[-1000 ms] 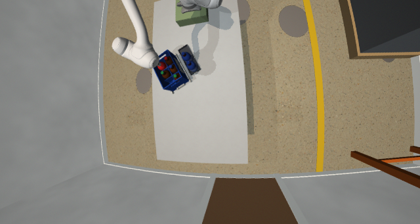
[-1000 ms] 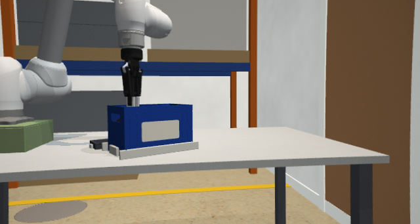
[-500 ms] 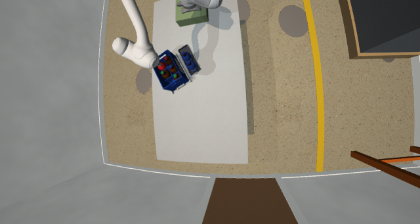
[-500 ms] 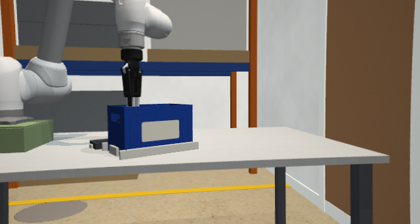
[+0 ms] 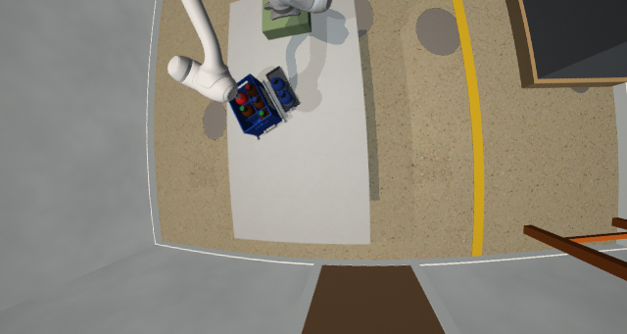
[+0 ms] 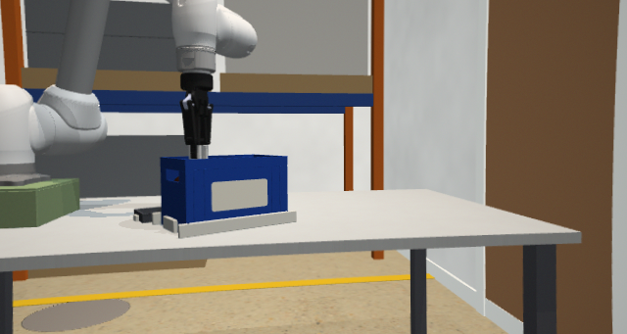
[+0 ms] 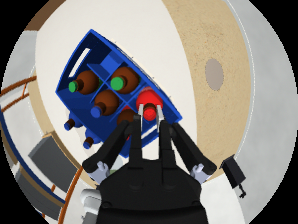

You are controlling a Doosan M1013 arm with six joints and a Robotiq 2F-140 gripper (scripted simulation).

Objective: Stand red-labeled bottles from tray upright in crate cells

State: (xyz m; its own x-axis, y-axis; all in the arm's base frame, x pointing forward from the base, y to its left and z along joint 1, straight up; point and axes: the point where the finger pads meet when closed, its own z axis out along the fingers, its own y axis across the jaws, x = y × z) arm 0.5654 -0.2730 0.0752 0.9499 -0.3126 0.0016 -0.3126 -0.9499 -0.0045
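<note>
The red-labeled bottle lies 9 cm below my hand. From my hand the other things lie so: blue crate: 5 cm ahead, 8 cm to the left, 9 cm below.
</note>
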